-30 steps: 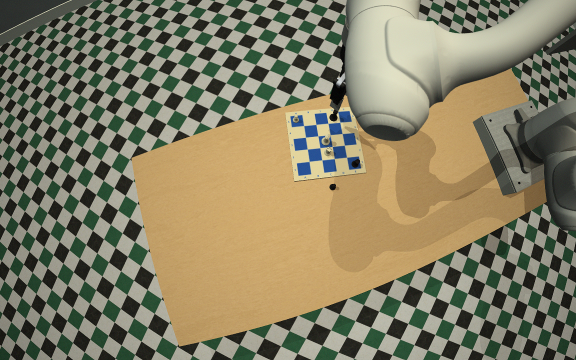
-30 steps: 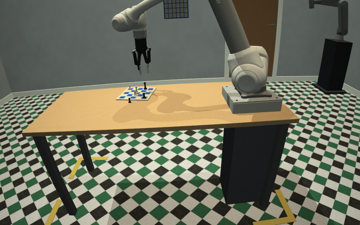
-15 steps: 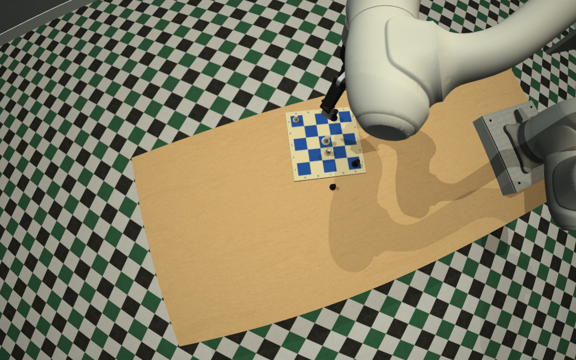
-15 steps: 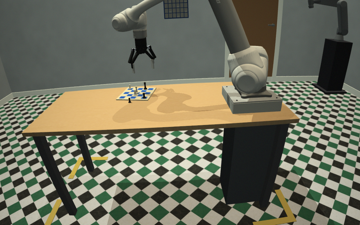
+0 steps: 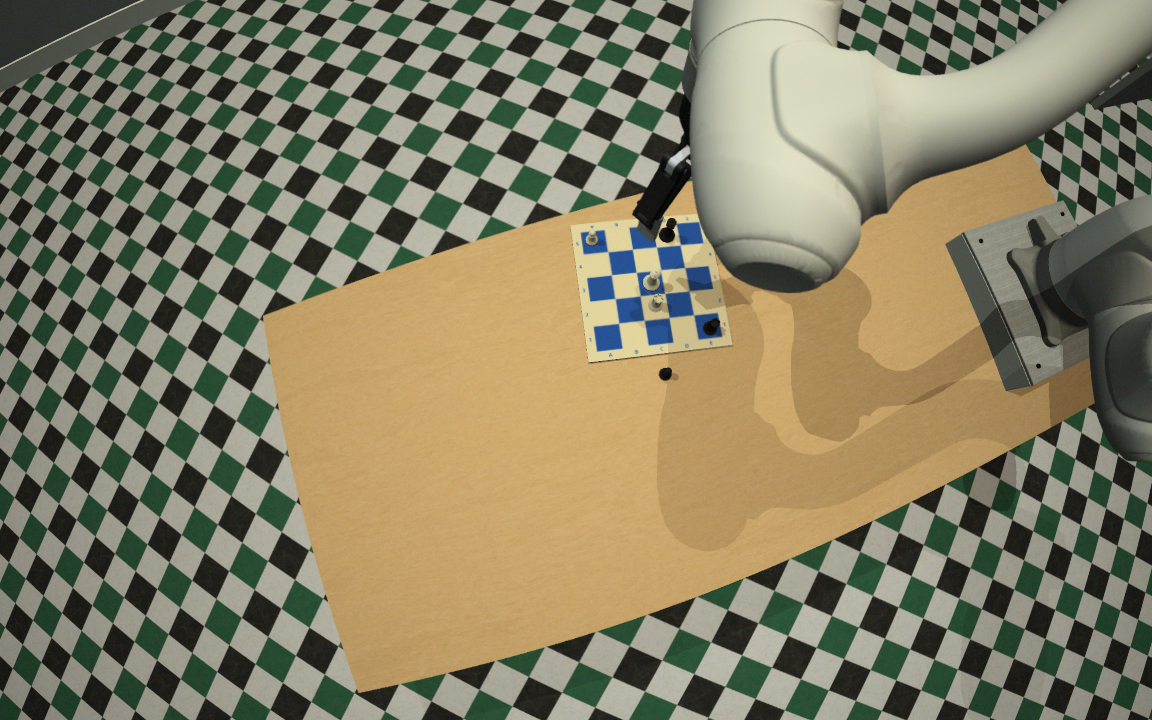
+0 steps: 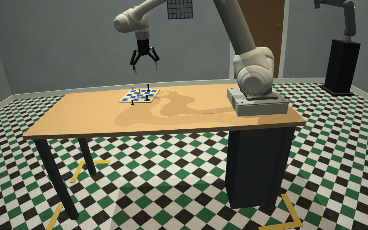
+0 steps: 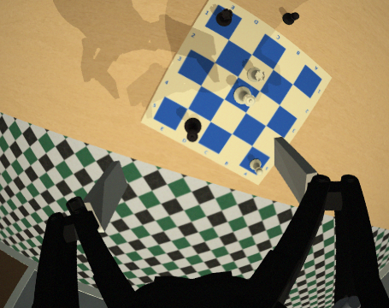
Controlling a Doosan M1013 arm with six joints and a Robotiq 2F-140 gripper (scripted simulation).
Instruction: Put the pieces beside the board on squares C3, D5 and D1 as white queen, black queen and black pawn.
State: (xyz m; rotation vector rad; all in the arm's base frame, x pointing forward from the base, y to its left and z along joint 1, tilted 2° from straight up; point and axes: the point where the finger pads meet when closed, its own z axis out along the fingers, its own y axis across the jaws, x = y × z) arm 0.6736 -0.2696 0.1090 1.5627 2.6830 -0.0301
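Right now the black pawn is 7 cm ahead of my hand, 20 cm to the left of it and 14 cm below it. Also, from my hand: white queen (5 cm ahead, 6 cm to the left, 12 cm below); cream board (5 cm ahead, 6 cm to the left, 15 cm below); black queen (1 cm to the right, 12 cm below).
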